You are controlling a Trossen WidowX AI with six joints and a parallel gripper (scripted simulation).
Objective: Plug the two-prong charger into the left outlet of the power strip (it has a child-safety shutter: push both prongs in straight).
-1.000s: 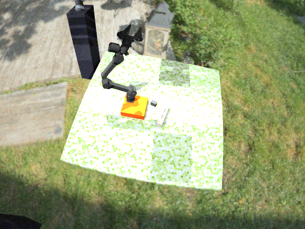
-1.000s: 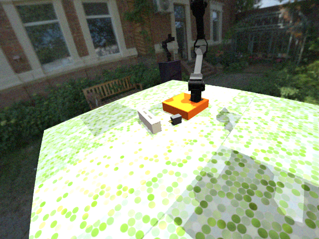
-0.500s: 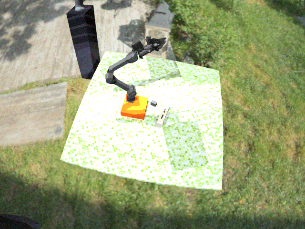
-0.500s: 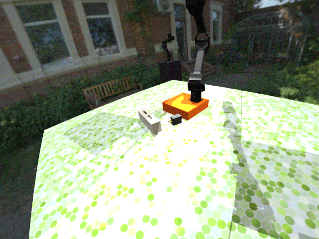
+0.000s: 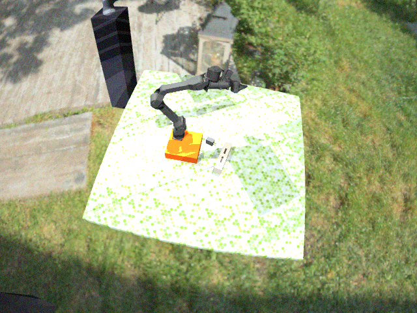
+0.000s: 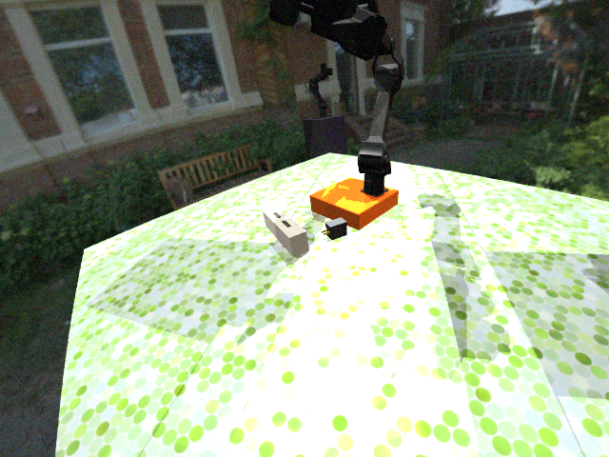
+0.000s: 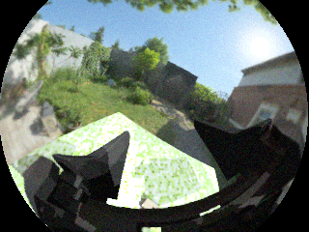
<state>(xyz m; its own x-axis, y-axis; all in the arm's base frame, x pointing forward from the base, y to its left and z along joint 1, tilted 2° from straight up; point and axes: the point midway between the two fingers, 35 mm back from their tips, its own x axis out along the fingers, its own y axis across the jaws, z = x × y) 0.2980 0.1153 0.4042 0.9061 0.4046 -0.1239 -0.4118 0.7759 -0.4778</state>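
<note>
Now: the two-prong charger 430 mm below my gripper tip, 120 mm to the right of it and 110 mm behind it.
</note>
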